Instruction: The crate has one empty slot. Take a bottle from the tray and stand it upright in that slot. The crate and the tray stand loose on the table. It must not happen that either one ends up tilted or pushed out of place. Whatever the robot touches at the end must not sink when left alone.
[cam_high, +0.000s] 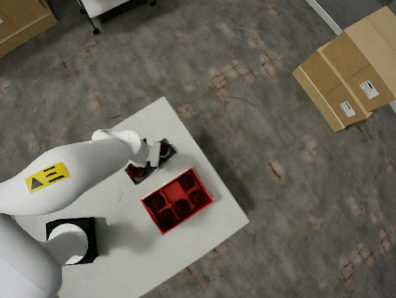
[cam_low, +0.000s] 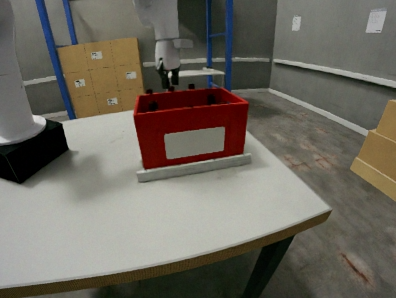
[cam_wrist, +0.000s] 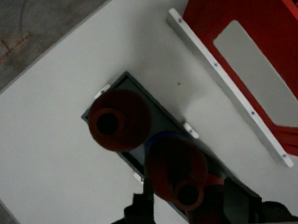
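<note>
Now: hand 9 cm short of the bottle, 9 cm above it and 1 cm to the right of it. From my hand the other things lie so: dark tray (16 cm below); then red crate (24 cm to the right, 9 cm below).
</note>
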